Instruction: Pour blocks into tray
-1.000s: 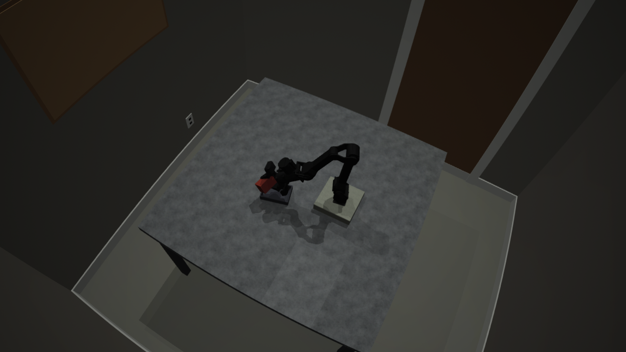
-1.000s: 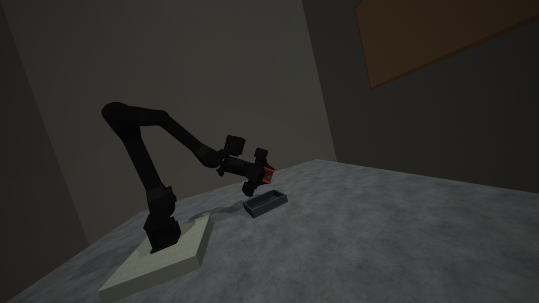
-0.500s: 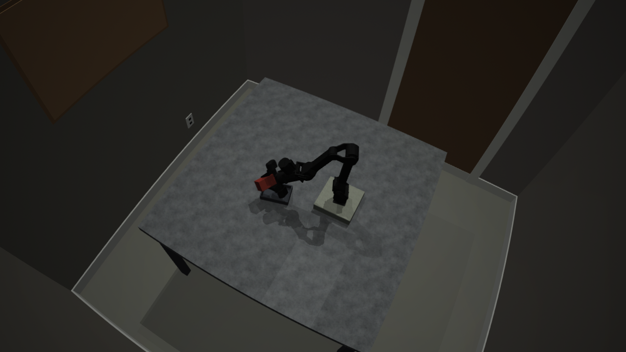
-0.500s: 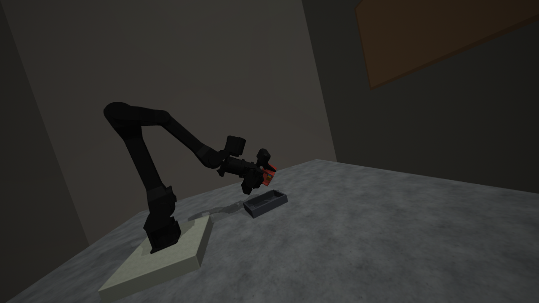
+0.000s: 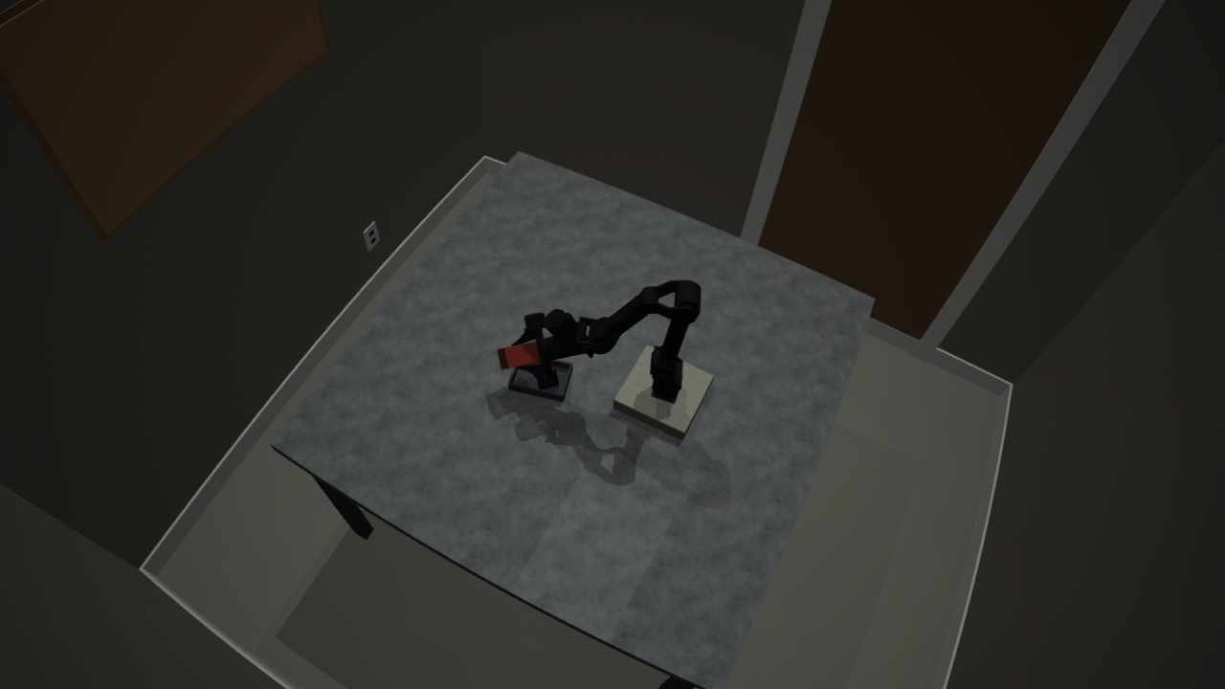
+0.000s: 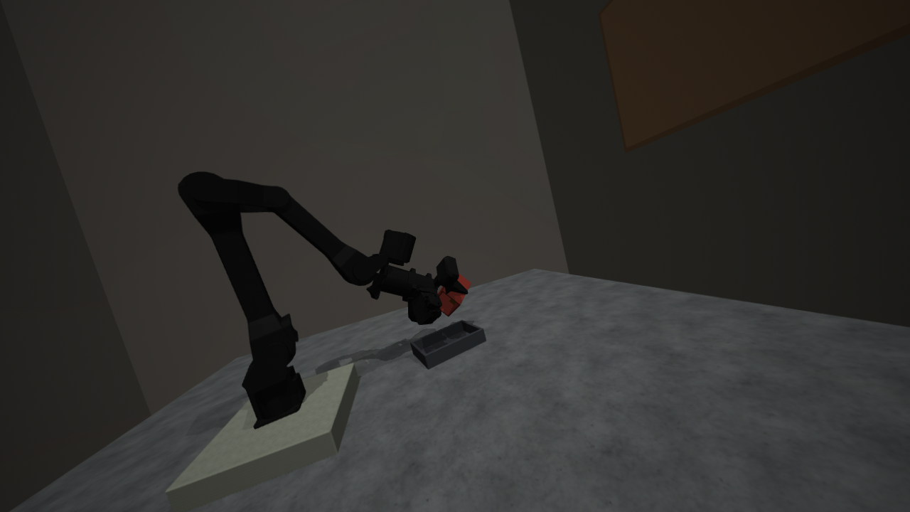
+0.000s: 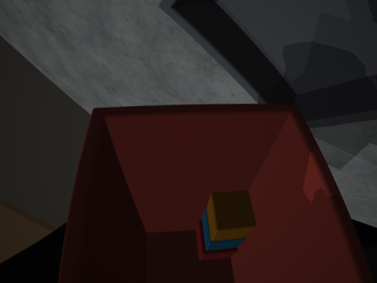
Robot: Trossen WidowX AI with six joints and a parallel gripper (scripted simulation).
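My gripper tip is now 3 cm below the red square cup and 2 cm to the right of it. The rest, counted from my gripper tip: orange block 1 cm to the left, 1 cm behind.
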